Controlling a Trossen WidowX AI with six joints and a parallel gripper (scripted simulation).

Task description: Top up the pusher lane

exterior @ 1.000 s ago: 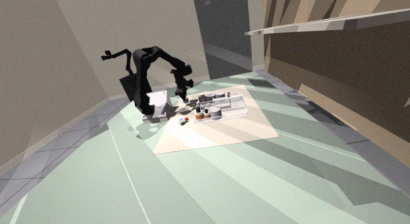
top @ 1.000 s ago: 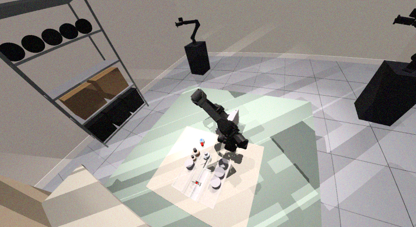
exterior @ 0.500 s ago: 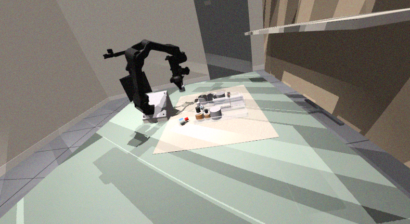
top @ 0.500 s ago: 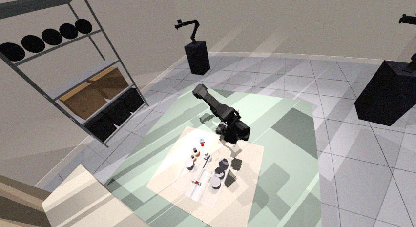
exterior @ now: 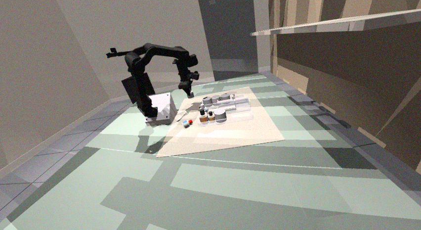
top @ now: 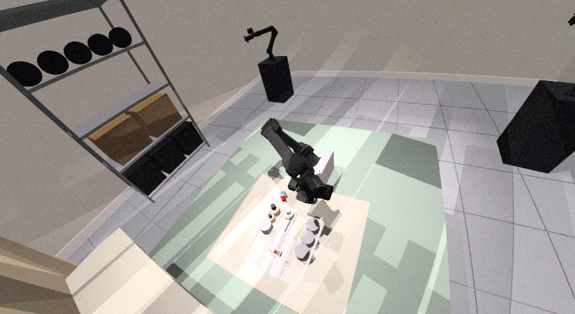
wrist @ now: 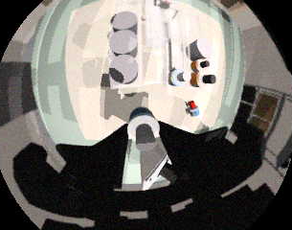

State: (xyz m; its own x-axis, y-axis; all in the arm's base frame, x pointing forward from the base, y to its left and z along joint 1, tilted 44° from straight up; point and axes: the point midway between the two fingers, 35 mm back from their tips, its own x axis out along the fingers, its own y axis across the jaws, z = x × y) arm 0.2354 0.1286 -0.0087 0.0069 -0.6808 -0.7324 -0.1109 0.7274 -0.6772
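The clear sprung lane lies 230 mm ahead of my gripper tip, 100 mm below it and 50 mm to the right of it. The rest, counted from my gripper tip: red-marked part 270 mm ahead, 40 mm below, 30 mm to the right.
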